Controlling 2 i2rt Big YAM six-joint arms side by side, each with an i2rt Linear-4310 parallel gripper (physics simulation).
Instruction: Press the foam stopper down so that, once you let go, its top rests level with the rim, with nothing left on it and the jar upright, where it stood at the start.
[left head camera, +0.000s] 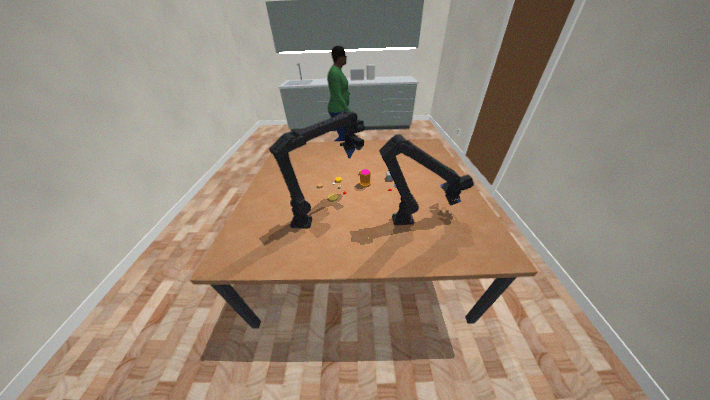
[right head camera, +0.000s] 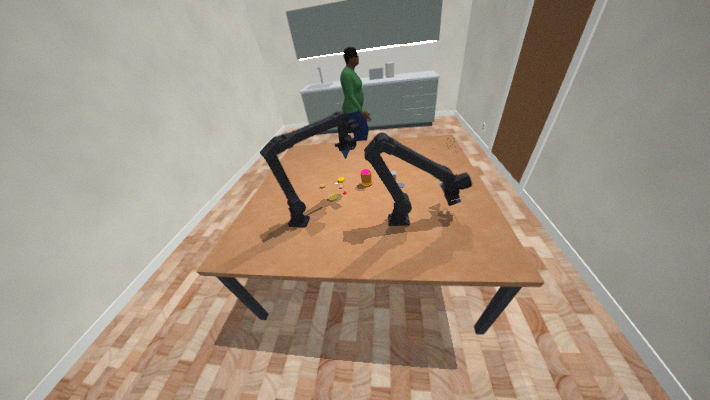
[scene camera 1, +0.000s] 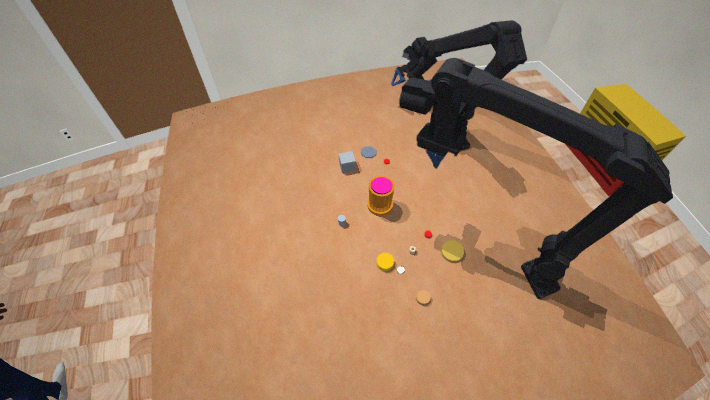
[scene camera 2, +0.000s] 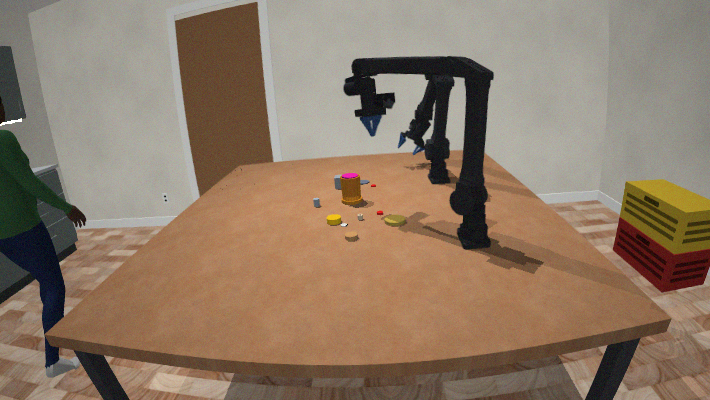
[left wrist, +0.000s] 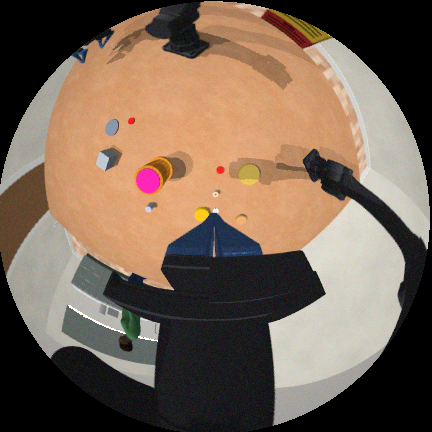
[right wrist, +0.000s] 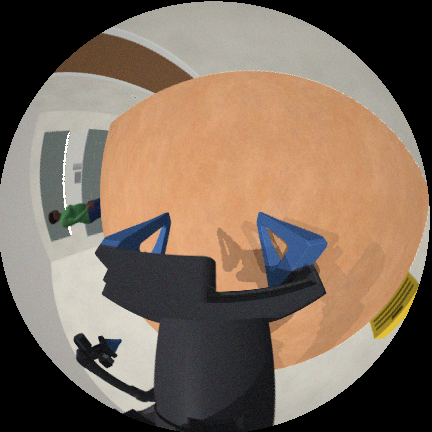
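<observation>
The magenta foam stopper (left head camera: 365, 172) (right head camera: 366, 172) (scene camera 1: 382, 185) (scene camera 2: 350, 176) (left wrist: 148, 180) sits in the mouth of the amber jar (left head camera: 365, 179) (right head camera: 366, 179) (scene camera 1: 381, 200) (scene camera 2: 351, 189) (left wrist: 162, 167). The jar stands upright. The stopper's top looks about level with the rim, with nothing on it. My left gripper (scene camera 1: 436, 166) (scene camera 2: 372, 135) (left wrist: 213, 217) is shut and empty, high above the table and to the side of the jar. My right gripper (scene camera 2: 410, 150) (right wrist: 213, 216) is open and empty, far from the jar beyond the right arm's base.
On the table (scene camera 1: 240, 300) near the jar are a grey cube (scene camera 1: 347, 162), a grey-blue disc (scene camera 1: 368, 152), a small grey cylinder (scene camera 1: 342, 220), a yellow puck (scene camera 1: 385, 261), an olive disc (scene camera 1: 452, 251), an orange disc (scene camera 1: 423, 297) and small red and white pieces. A person (left head camera: 338, 85) stands behind the table.
</observation>
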